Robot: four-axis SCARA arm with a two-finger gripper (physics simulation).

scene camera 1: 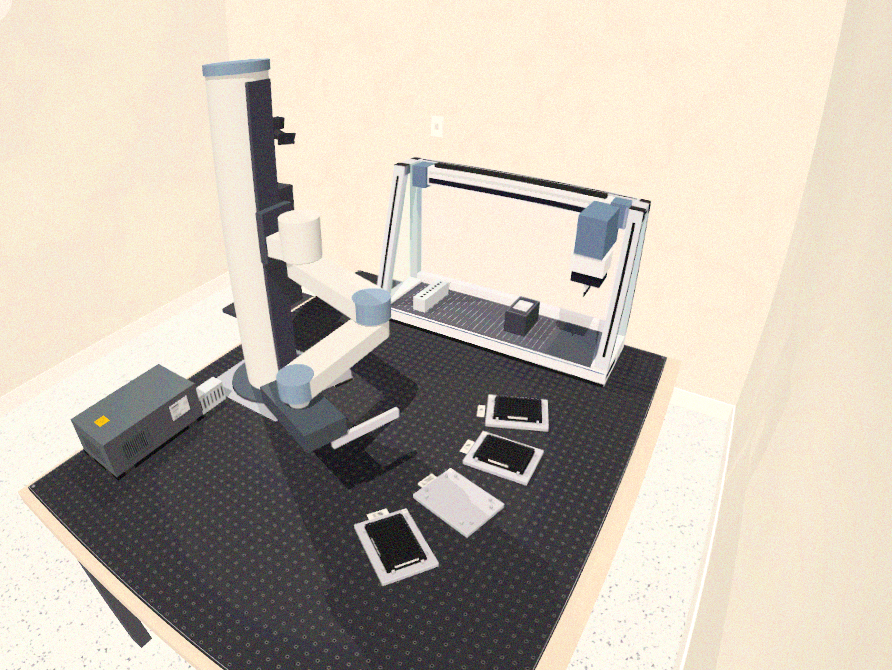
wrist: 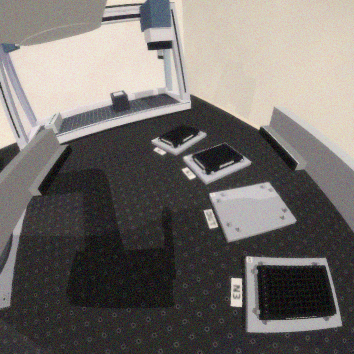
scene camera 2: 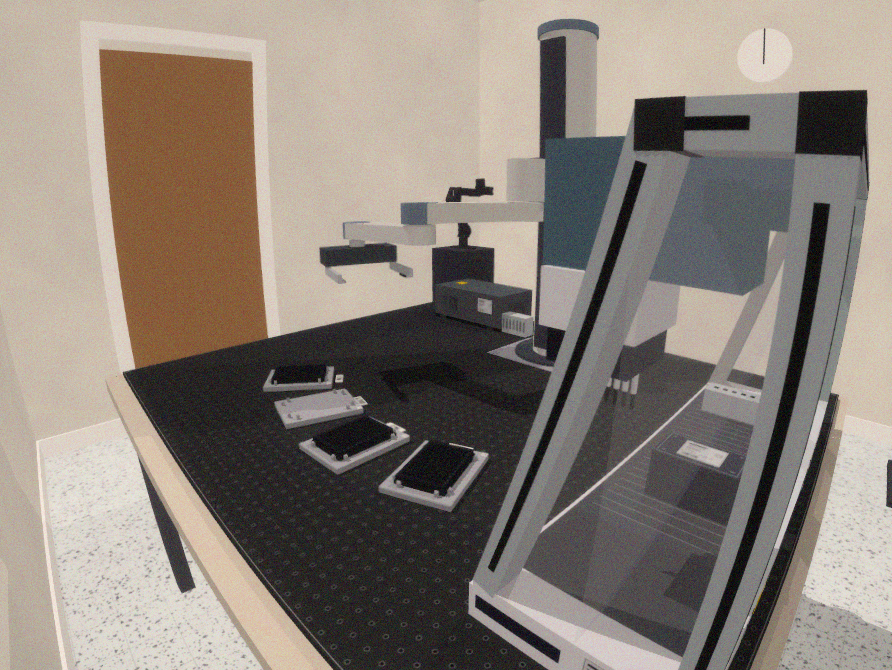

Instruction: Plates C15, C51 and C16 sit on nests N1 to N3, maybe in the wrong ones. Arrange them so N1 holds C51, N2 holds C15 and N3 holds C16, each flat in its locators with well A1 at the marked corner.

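Frame: origin at the arm's base, x up, y right, z ahead, level; millimetres.
Seen in the pictures: gripper, fingertip midpoint: point(scene camera 1: 372, 391) point(wrist: 162, 124) point(scene camera 2: 376, 276); arm's base, link origin: point(scene camera 1: 274, 380).
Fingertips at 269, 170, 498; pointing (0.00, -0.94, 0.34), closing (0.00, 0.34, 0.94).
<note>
Offsets run from my fingertips to a thing's top centre, as dx, dy, dz. "pt": to the spot under its first point.
Black plates lie in three pale nests. One plate {-230, -384, +179} point(scene camera 1: 517, 408) point(scene camera 2: 434, 465) point(wrist: 178, 135) is in the nest nearest the gantry machine, another plate {-230, -210, +219} point(scene camera 1: 504, 452) point(scene camera 2: 354, 436) point(wrist: 218, 157) in the neighbouring nest. A third plate {-230, +147, +139} point(scene camera 1: 395, 540) point(scene camera 2: 301, 373) point(wrist: 295, 292) is in nest N3 point(scene camera 1: 421, 569) point(wrist: 295, 326), labelled in the wrist view. All look flat; their names and A1 wells are unreadable. The OUT nest {-235, -30, +191} point(scene camera 1: 458, 501) point(scene camera 2: 319, 408) point(wrist: 252, 210) holds no plate. My gripper point(scene camera 1: 374, 394) point(scene camera 2: 368, 272) point(wrist: 162, 124) is open and empty, high above the table, on the column side of the nests.
The gantry machine point(scene camera 1: 497, 349) stands at the back in scene camera 1, with a dark block {pt -138, -686, +51} point(scene camera 1: 521, 315) on its deck. The arm's column point(scene camera 1: 241, 216) stands left. A grey control box {pt -142, +264, -545} point(scene camera 1: 137, 418) is near the left table edge. The nests form an arc on the black table.
</note>
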